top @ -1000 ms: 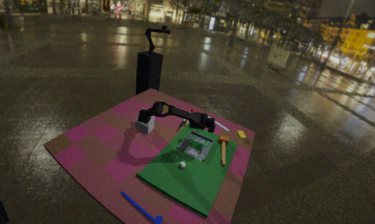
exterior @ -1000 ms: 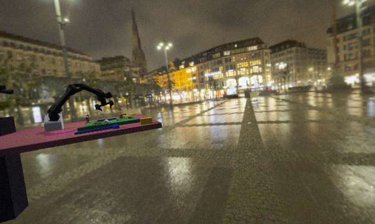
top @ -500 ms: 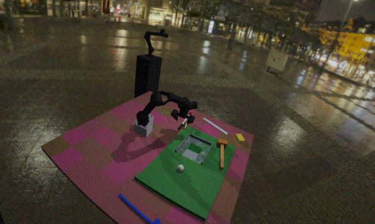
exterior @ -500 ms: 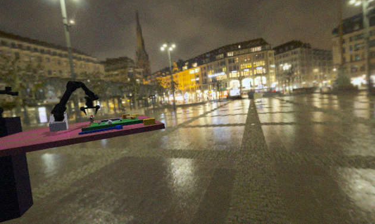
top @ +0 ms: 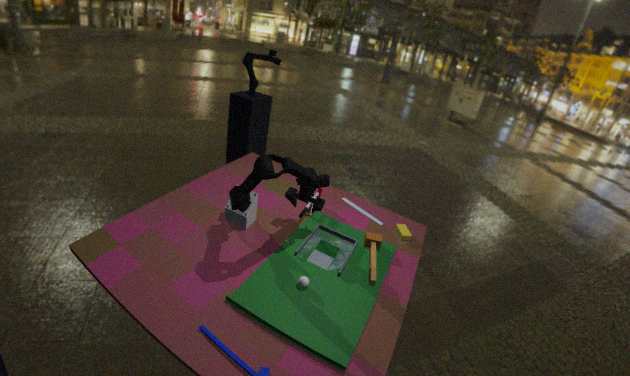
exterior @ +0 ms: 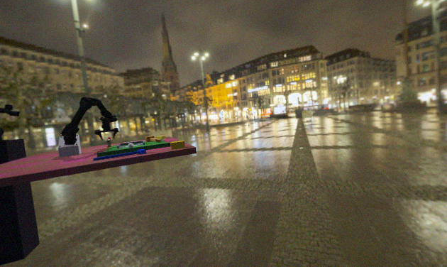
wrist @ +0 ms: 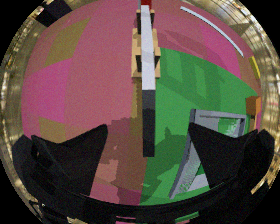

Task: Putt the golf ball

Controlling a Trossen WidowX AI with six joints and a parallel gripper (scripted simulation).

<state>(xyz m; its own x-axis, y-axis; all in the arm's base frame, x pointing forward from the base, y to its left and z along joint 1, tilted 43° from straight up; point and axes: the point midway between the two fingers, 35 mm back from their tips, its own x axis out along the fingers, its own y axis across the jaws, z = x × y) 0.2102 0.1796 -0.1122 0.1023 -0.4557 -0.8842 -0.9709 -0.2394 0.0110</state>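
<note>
Right now my gripper tip is 20 mm past the red putter, 110 mm to the right of it and 20 mm above it. From my gripper tip the other things lie so: green mat: 270 mm ahead, 210 mm to the right, 80 mm below; white rod: 200 mm ahead, 340 mm to the left, 80 mm below; wooden stand: 20 mm behind, 130 mm to the left, 40 mm below.
</note>
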